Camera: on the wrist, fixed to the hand. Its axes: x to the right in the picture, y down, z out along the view.
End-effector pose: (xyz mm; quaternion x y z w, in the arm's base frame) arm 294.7 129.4 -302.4 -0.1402 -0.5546 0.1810 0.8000
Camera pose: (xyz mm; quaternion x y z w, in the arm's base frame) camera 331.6 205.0 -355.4 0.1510 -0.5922 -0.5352 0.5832
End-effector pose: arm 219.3 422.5 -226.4 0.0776 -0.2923 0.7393 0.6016
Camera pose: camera 151.5 441.3 -296.5 0.2119 -0.3542 0.0122 0.9108
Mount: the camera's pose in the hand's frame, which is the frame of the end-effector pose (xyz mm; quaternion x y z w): 1.1 85.2 -51.1 -0.2015 -0.1026 -0.7005 0.6769
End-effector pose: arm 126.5 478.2 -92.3 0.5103 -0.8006 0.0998 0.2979
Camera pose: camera 70.7 540.2 -38.4 0.8564 -0.2351 -0.3548 0.2922
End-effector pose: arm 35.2 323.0 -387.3 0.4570 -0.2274 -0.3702 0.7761
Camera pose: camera 102.5 376.0 -337.0 0.2743 0.1612 -0.8870 0.3348
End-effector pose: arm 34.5 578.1 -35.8 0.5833 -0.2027 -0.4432 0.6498
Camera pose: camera 103.9 600.5 31.7 0.3604 0.2940 -0.8559 0.2261
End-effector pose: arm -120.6 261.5 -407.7 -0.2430 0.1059 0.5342 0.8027
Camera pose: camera -193.0 263.2 -475.7 -0.3456 -0.2885 -0.1544 0.8795
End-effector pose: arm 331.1 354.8 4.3 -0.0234 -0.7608 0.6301 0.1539
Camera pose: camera 330.0 421.1 -69.7 0.5507 -0.6741 0.1678 0.4628
